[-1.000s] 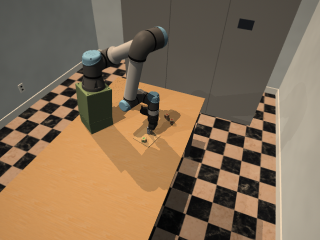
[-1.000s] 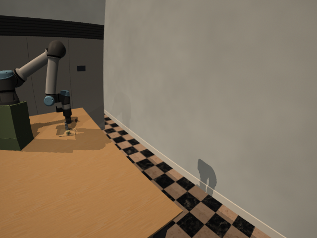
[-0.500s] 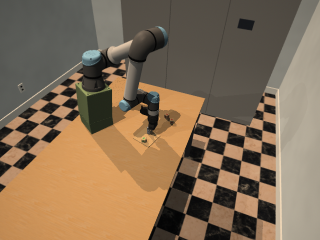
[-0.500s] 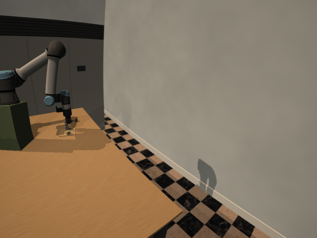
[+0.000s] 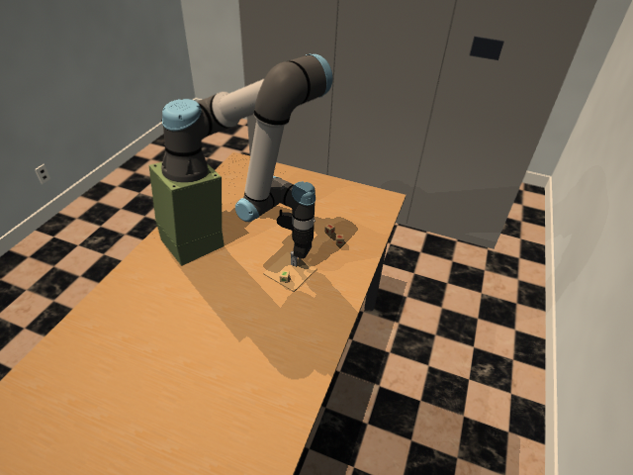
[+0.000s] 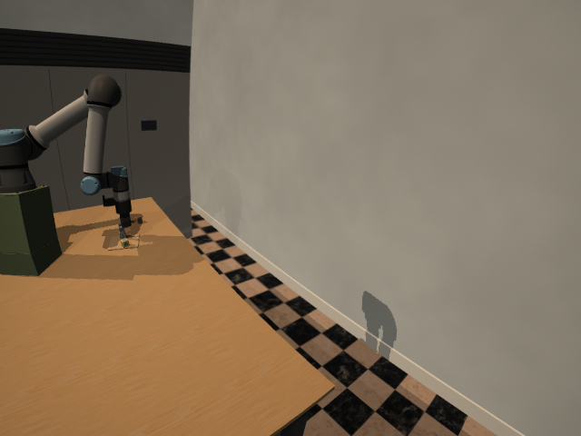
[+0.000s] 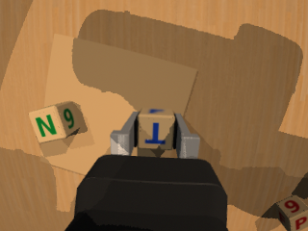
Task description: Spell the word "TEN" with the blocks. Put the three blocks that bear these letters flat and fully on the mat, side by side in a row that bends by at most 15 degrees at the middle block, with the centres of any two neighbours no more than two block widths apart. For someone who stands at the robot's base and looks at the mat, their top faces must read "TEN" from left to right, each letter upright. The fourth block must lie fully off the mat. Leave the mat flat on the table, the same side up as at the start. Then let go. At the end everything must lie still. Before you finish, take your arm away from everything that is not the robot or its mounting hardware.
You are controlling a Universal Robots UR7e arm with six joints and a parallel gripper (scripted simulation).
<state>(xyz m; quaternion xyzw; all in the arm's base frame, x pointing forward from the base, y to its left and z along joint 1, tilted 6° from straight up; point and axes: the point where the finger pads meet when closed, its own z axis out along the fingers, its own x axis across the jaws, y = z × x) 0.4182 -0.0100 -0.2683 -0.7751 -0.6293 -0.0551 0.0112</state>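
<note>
Now: the mat 5 cm to the right of my hand, 2 cm below it and 1 cm behind it.
</note>
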